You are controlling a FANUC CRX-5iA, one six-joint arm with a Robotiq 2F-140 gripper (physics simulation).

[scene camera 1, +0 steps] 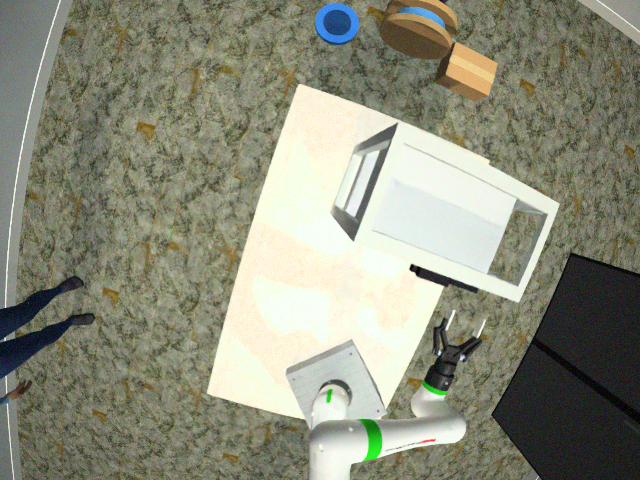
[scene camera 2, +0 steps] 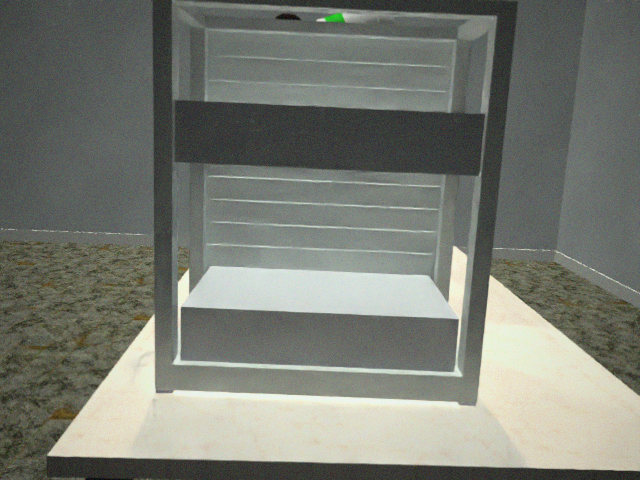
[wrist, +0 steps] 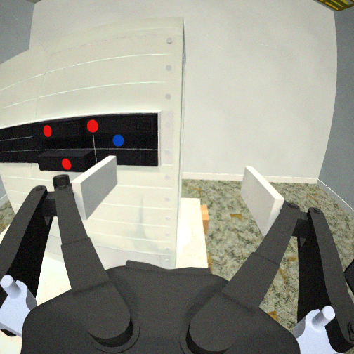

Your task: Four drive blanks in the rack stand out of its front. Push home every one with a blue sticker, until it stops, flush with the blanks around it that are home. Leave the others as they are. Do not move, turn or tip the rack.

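The rack [scene camera 1: 439, 263] [scene camera 2: 163, 206] [wrist: 125, 65] stands upright on the table. In the wrist view, the blank with a blue sticker [wrist: 137, 141] is in the middle row near the rack's right edge; how far it stands out is hard to tell. A red-stickered blank [wrist: 115, 124] is directly above it, another red-stickered blank [wrist: 62, 129] is to the left in the top row. A lower red-stickered blank [wrist: 80, 162] plainly stands out. My gripper [scene camera 1: 466, 317] [wrist: 179, 174] is open and empty, in front of the rack's right part, apart from the blanks.
The table [scene camera 1: 279, 206] [scene camera 2: 330, 434] [wrist: 191, 235] carries the rack and arm base [scene camera 1: 330, 366]. A large black object [scene camera 1: 584, 330] is right of the gripper. A cardboard box [scene camera 1: 467, 72], cable spool [scene camera 1: 416, 38] and blue round container [scene camera 1: 337, 23] are beyond the table. A person's legs [scene camera 1: 36, 304] show at left.
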